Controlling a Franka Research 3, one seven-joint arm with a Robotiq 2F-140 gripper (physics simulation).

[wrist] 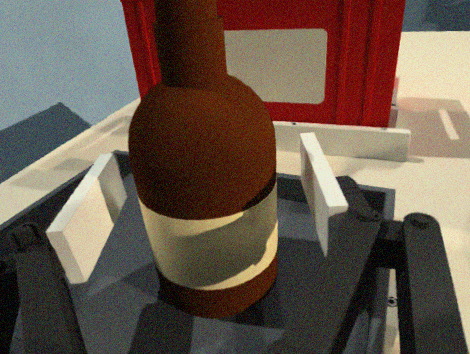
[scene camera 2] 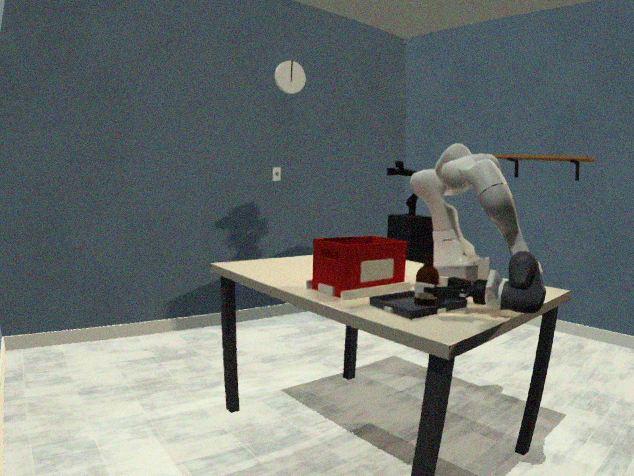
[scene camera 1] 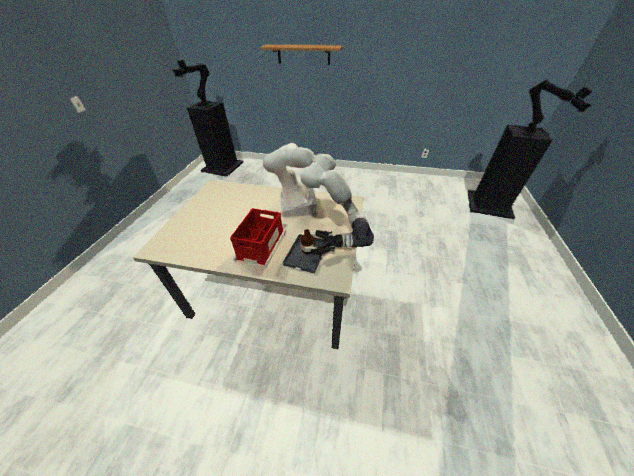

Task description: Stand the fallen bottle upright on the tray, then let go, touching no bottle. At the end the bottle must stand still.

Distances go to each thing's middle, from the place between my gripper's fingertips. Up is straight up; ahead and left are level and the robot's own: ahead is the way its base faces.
Labels:
My hand is 2 cm to the right of the brown bottle (scene camera 2: 428, 274), 1 cm below it and 1 cm past it. Also, from my hand: low white strip (wrist: 337, 140) (17 cm to the right, 5 cm below, 4 cm ahead).

